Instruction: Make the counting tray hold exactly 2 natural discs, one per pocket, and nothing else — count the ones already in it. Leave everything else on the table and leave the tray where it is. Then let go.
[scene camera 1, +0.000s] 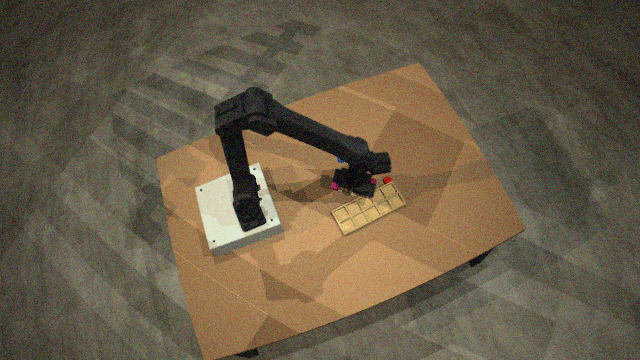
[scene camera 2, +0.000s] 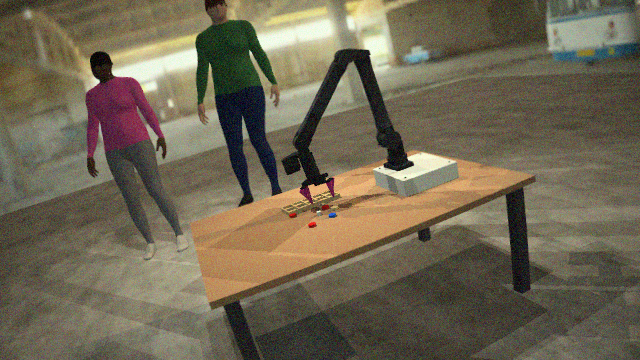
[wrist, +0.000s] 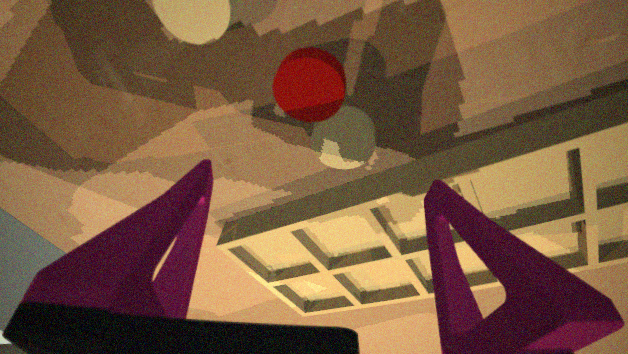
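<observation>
The natural wood counting tray (scene camera 1: 344, 232) (scene camera 2: 300, 210) (wrist: 300, 210) has two rows of pockets. I make out no disc in the pockets that show; my right finger covers part of it in the wrist view. A natural disc (wrist: 345, 137), mostly in shadow, lies close beside the tray, next to a red disc (scene camera 2: 325, 207) (wrist: 310, 85). Another natural disc (scene camera 2: 334, 207) (wrist: 192, 17) lies farther from the tray, cut by the top edge in the wrist view. My gripper (scene camera 1: 354, 184) (scene camera 2: 322, 199) (wrist: 324, 180) is open and empty, above the table by the tray's long side near the shadowed disc.
Another red disc (scene camera 1: 387, 180) (scene camera 2: 293, 215) lies by the tray's far end. A third red disc (scene camera 2: 312, 225), a blue disc (scene camera 1: 340, 160) (scene camera 2: 332, 215) and a small white cube (scene camera 2: 319, 213) lie on the table. The arm's white base (scene camera 1: 220, 210) (scene camera 2: 425, 175) stands at one side.
</observation>
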